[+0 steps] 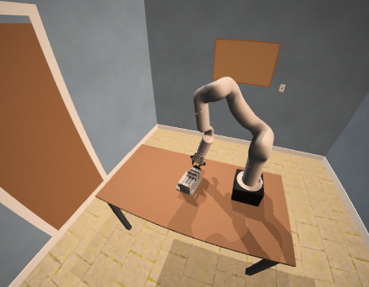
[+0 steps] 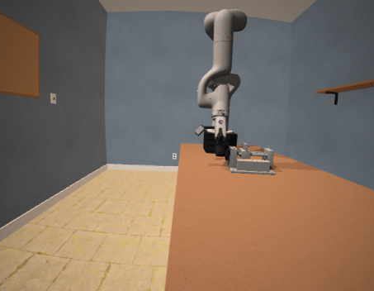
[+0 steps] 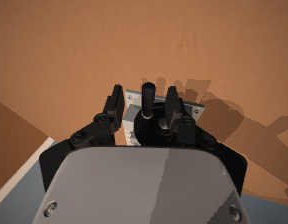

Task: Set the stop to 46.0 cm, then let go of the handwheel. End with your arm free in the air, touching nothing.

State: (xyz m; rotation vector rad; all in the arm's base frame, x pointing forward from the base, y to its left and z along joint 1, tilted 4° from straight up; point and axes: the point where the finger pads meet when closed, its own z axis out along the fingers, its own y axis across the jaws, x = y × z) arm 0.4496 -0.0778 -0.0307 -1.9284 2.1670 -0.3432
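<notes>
Now: the dark round handwheel handle 1 cm to the left of my hand and 2 cm below it. Also, from my hand: black handwheel (2 cm to the left, 2 cm below).
</notes>
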